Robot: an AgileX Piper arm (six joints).
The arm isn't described. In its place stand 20 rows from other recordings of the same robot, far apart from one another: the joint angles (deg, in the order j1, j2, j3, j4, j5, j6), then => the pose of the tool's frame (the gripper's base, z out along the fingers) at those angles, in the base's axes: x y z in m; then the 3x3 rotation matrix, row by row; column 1 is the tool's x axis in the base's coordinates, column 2 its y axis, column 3 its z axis.
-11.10 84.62 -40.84 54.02 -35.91 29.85 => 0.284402 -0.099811 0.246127; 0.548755 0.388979 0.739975; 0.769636 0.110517 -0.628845; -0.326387 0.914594 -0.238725
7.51 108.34 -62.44 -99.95 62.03 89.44 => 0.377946 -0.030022 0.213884; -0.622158 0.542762 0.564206; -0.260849 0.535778 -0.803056; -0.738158 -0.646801 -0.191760
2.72 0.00 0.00 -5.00 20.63 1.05 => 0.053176 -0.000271 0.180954; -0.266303 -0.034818 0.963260; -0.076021 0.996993 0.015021; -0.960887 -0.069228 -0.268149
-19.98 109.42 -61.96 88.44 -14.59 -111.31 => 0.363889 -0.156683 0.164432; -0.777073 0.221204 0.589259; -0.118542 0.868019 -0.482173; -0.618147 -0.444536 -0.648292
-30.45 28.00 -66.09 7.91 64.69 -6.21 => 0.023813 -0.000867 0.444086; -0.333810 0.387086 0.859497; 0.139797 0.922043 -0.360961; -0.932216 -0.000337 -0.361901
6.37 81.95 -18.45 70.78 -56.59 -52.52 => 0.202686 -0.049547 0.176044; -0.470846 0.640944 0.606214; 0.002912 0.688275 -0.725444; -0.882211 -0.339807 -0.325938
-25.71 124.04 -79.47 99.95 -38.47 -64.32 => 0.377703 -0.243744 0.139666; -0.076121 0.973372 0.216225; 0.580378 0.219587 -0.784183; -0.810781 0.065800 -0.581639
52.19 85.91 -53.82 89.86 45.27 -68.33 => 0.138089 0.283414 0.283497; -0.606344 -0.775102 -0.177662; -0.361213 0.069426 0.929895; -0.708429 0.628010 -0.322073
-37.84 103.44 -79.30 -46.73 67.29 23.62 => 0.248077 -0.270103 0.261353; -0.758428 0.584785 -0.287773; 0.610768 0.483588 -0.626980; -0.227485 -0.651282 -0.723935
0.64 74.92 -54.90 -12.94 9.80 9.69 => 0.294407 -0.000180 0.324133; -0.416589 0.001207 0.909094; -0.058129 0.997917 -0.027962; -0.907235 -0.064493 -0.415651
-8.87 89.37 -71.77 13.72 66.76 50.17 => 0.301773 -0.027023 0.285441; -0.456879 0.861478 0.221625; 0.887035 0.422586 0.185984; 0.066566 0.281561 -0.957232
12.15 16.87 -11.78 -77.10 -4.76 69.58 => 0.079036 0.024545 0.265020; 0.054019 -0.284234 0.957232; -0.121041 0.949699 0.288828; -0.991177 -0.131467 0.016898
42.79 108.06 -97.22 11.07 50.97 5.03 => 0.303319 0.299274 0.301008; -0.749932 -0.588843 0.301440; -0.412818 0.772644 0.482289; -0.516898 0.237244 -0.822515
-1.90 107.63 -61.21 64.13 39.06 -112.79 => 0.362843 0.039587 0.165514; -0.301144 -0.856638 0.418908; -0.663281 0.503791 0.553401; -0.685107 -0.111200 -0.719905
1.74 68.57 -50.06 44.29 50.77 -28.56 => 0.224281 0.056058 0.300259; -0.833447 -0.292707 0.468709; 0.020372 0.831338 0.555393; -0.552224 0.472439 -0.686914
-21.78 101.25 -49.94 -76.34 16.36 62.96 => 0.304625 -0.148540 0.158980; -0.811723 0.347774 0.469210; 0.094402 0.870946 -0.482225; -0.576362 -0.347139 -0.739798
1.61 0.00 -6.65 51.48 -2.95 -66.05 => 0.047252 -0.002337 0.254970; 0.222767 0.069492 0.972392; -0.245822 0.969229 -0.012950; -0.943370 -0.236150 0.232995
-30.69 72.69 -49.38 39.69 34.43 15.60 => 0.237444 -0.102718 0.285010; -0.198792 0.642442 0.740101; 0.948612 0.315848 -0.019373; -0.246206 0.698217 -0.672217
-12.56 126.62 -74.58 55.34 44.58 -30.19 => 0.405750 -0.036572 0.085896; -0.901201 0.298572 0.314151; 0.426608 0.738941 0.521510; -0.076431 0.604005 -0.793307
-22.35 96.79 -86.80 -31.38 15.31 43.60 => 0.373608 -0.167137 0.370854; -0.167513 0.549930 0.818240; 0.312200 0.816843 -0.485076; -0.935131 0.174198 -0.308520
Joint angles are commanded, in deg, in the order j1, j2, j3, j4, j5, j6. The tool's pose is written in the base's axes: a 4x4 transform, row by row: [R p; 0 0 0 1], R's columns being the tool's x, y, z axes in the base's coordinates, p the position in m. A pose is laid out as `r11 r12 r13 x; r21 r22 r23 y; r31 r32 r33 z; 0 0 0 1`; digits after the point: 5 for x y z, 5 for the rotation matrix.
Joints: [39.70 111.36 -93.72 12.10 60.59 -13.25]
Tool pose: -0.64423 -0.75709 0.10857 0.30864; -0.69590 0.63913 0.32747 0.27784; -0.31731 0.13541 -0.93860 0.25309; 0 0 0 1
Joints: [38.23 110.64 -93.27 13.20 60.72 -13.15]
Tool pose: -0.66874 -0.73546 0.10906 0.31261; -0.67033 0.65986 0.33947 0.26934; -0.32164 0.15391 -0.93427 0.25639; 0 0 0 1
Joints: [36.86 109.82 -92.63 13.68 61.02 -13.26]
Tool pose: -0.68571 -0.71934 0.11116 0.31561; -0.65325 0.67555 0.34192 0.26015; -0.32105 0.16184 -0.93313 0.25919; 0 0 0 1
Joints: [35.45 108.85 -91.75 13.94 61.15 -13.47]
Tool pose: -0.70028 -0.70426 0.11675 0.31820; -0.63734 0.69046 0.34214 0.25012; -0.32157 0.16519 -0.93237 0.26185; 0 0 0 1
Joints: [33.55 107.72 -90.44 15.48 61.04 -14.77]
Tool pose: -0.71430 -0.69020 0.11572 0.32091; -0.61854 0.69999 0.35695 0.23831; -0.32737 0.18339 -0.92693 0.26403; 0 0 0 1
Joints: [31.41 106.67 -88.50 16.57 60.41 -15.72]
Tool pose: -0.73454 -0.66805 0.11898 0.32419; -0.59399 0.71781 0.36323 0.22440; -0.32806 0.19613 -0.92407 0.26262; 0 0 0 1
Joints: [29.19 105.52 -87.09 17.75 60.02 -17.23]
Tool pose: -0.74638 -0.65305 0.12820 0.32749; -0.57344 0.72884 0.37411 0.21048; -0.33775 0.20571 -0.91848 0.26432; 0 0 0 1
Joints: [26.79 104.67 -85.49 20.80 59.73 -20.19]
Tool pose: -0.75537 -0.64395 0.12142 0.33006; -0.55463 0.72695 0.40488 0.19792; -0.34899 0.23849 -0.90627 0.26382; 0 0 0 1
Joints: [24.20 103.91 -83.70 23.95 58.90 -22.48]
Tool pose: -0.77411 -0.62061 0.12484 0.33343; -0.51859 0.73480 0.43719 0.18453; -0.36305 0.27369 -0.89067 0.26220; 0 0 0 1
